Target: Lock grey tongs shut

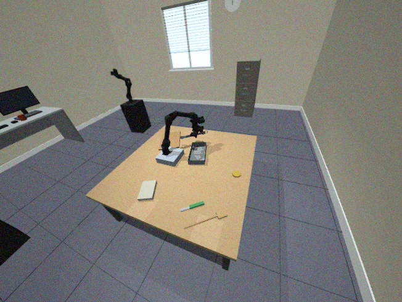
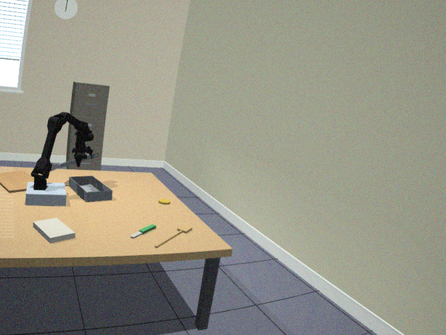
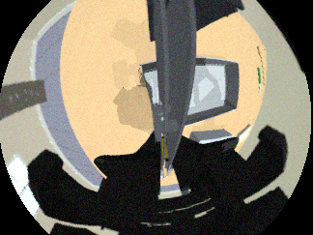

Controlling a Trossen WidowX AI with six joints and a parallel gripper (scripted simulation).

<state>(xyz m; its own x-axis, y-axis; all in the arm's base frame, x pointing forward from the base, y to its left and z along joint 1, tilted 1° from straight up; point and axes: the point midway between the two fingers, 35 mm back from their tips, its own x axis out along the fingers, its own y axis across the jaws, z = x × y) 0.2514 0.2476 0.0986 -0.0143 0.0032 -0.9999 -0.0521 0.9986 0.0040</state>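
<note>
My gripper tip is now 38 cm past the wooden board, 11 cm above it and 6 cm to the right of it. From my gripper tip the other things lie so: roasting tin: 14 cm to the right, 9 cm below, 6 cm ahead; yellow disc: 48 cm ahead, 32 cm to the right, 11 cm below; white block: 68 cm to the right, 21 cm behind, 11 cm below.
</note>
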